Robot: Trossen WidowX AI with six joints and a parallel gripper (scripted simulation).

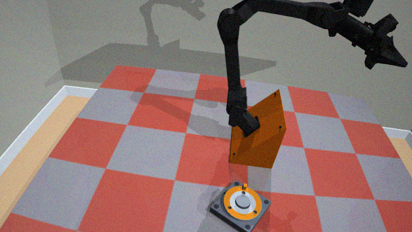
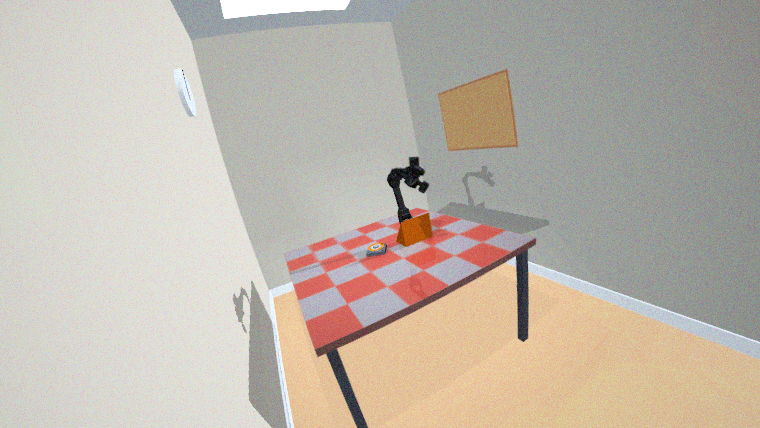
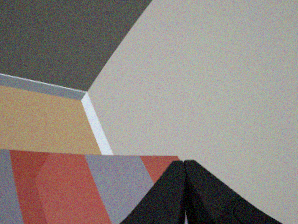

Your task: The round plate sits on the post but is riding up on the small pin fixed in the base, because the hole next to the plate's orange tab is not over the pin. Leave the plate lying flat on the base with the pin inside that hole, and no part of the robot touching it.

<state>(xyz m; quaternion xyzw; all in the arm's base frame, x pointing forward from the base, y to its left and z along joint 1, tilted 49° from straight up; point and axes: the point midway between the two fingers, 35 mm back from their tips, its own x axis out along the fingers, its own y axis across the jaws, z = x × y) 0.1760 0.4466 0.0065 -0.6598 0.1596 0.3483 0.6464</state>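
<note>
The round plate is 9 cm ahead of my gripper tip, 35 cm to the right of it and 39 cm below it. Round my gripper tip: square grey base: 11 cm ahead, 36 cm to the right, 41 cm below.
</note>
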